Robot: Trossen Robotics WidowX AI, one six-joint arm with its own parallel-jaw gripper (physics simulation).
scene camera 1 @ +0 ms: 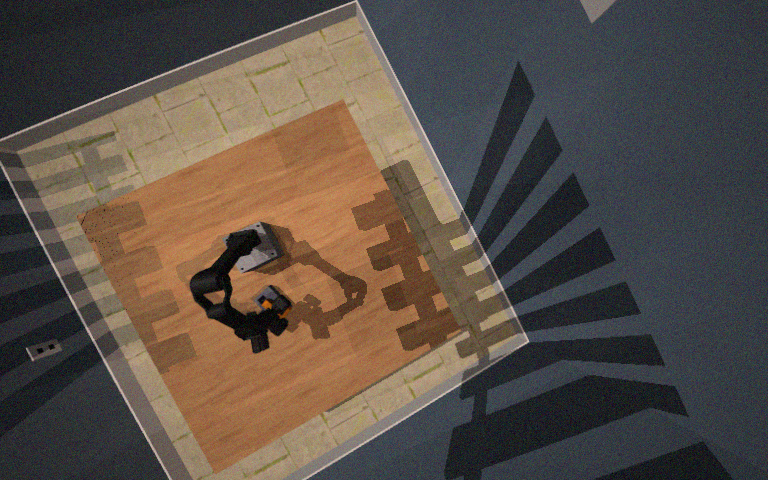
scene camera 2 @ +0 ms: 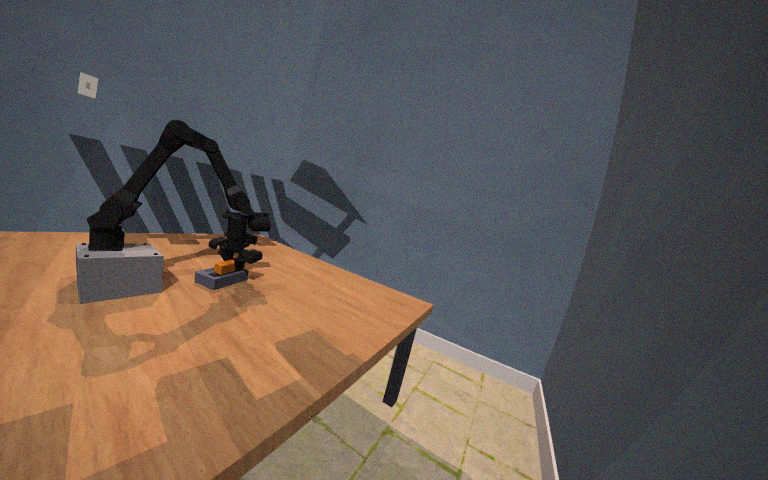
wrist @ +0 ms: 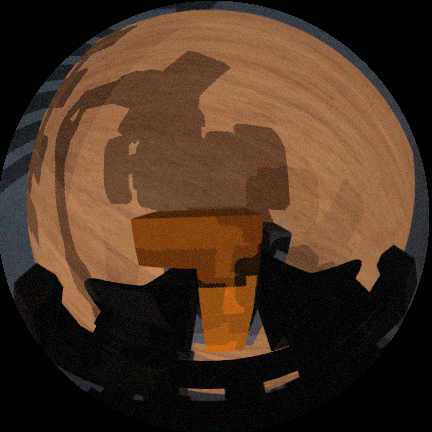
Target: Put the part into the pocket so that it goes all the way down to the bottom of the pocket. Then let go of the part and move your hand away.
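Frame: origin at the arm's base, x ahead, y up, z right, level; centimetres.
Seen in the pictures: gripper, fingertip midpoint: (scene camera 1: 281,310) (scene camera 2: 234,271) (wrist: 221,249); arm's base, origin of the base link: (scene camera 1: 251,239) (scene camera 2: 105,248).
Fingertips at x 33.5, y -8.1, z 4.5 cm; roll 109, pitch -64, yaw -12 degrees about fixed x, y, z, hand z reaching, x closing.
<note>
Offsets run from my fingertips to a thing's middle. Level surfaces: height alone.
The orange L-shaped part {dx -2.6, dy +2.7, dz -0.2 cm} (scene camera 1: 267,304) (scene camera 2: 224,266) (wrist: 167,240) is held at the grey-blue block with the pocket {dx -4.6, dy -0.5, dz +1.9 cm} (scene camera 1: 271,290) (scene camera 2: 214,281) (wrist: 281,237). In scene camera 2 the part stands out above the block's rim. Whether its lower side is inside the pocket, and how deep, is hidden. In the wrist view the part covers most of the block; a corner shows at the right and a little shows between the fingers. My gripper (scene camera 1: 277,314) (scene camera 2: 237,264) (wrist: 221,249) is shut on one leg of the part, with its fingers low over the block.
The block stands on the wooden table {dy -2.4 cm} (scene camera 1: 305,186) (scene camera 2: 339,316), close to the grey box under the arm's base (scene camera 1: 249,262) (scene camera 2: 121,277). The table's edge and one leg (scene camera 2: 399,367) show in scene camera 2. Dark shadows of the arm lie across the table top.
</note>
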